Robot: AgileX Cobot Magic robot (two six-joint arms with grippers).
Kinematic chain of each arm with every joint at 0, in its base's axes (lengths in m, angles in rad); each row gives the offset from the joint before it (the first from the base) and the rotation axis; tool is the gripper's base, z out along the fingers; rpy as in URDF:
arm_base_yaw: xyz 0 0 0.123 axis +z
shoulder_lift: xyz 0 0 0 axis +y
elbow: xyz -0.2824 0 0.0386 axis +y
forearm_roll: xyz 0.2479 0 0.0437 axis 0.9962 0 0.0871
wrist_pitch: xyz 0 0 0 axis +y
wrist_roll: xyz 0.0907 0 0.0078 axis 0.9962 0 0.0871
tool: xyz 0 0 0 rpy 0 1.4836 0
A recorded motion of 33 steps. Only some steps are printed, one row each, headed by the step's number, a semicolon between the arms.
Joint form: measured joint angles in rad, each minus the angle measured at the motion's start. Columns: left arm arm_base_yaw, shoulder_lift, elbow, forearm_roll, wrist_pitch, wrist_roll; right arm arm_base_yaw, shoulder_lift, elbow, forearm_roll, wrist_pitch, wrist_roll.
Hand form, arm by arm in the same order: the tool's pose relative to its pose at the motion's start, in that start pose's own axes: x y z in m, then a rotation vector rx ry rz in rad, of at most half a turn. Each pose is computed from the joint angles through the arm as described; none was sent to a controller.
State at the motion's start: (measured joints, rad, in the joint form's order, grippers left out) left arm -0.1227 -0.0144 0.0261 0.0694 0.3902 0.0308; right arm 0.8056 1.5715 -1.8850 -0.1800 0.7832 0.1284
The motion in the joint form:
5: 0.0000 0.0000 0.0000 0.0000 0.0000 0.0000; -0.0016 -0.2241 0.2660 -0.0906 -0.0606 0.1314
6: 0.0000 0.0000 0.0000 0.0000 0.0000 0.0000; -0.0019 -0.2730 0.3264 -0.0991 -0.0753 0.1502
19: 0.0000 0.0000 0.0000 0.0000 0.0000 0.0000; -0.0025 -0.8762 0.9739 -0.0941 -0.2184 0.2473
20: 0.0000 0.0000 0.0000 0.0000 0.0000 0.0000; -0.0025 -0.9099 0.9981 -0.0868 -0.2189 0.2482
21: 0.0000 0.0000 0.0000 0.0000 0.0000 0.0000; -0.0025 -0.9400 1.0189 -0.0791 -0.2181 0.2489
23: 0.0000 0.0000 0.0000 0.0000 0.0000 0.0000; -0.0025 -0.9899 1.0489 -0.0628 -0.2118 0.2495
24: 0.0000 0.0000 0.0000 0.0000 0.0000 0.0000; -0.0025 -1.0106 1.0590 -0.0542 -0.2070 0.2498
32: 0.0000 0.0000 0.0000 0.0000 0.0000 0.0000; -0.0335 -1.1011 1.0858 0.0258 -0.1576 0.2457
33: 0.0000 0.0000 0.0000 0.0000 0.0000 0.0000; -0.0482 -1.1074 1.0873 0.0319 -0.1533 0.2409
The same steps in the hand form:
5: 0.0000 0.0000 0.0000 0.0000 0.0000 0.0000; 0.0263 -0.0117 -0.0517 0.0518 -0.0299 0.0594
6: 0.0000 0.0000 0.0000 0.0000 0.0000 0.0000; 0.0344 -0.0133 -0.0619 0.0542 -0.0345 0.0698
19: 0.0000 0.0000 0.0000 0.0000 0.0000 0.0000; 0.1565 -0.0237 -0.1702 0.0119 -0.1296 0.1605
20: 0.0000 0.0000 0.0000 0.0000 0.0000 0.0000; 0.1627 -0.0241 -0.1760 0.0069 -0.1384 0.1685
21: 0.0000 0.0000 0.0000 0.0000 0.0000 0.0000; 0.1682 -0.0244 -0.1811 0.0019 -0.1457 0.1767
23: 0.0000 0.0000 0.0000 0.0000 0.0000 0.0000; 0.1769 -0.0248 -0.1899 -0.0074 -0.1569 0.1930
24: 0.0000 0.0000 0.0000 0.0000 0.0000 0.0000; 0.1802 -0.0250 -0.1937 -0.0121 -0.1615 0.2015
32: 0.0000 0.0000 0.0000 0.0000 0.0000 0.0000; 0.1938 -0.0263 -0.2128 -0.0253 -0.1670 0.2760
33: 0.0000 0.0000 0.0000 0.0000 0.0000 0.0000; 0.1948 -0.0272 -0.2142 -0.0143 -0.1681 0.2804

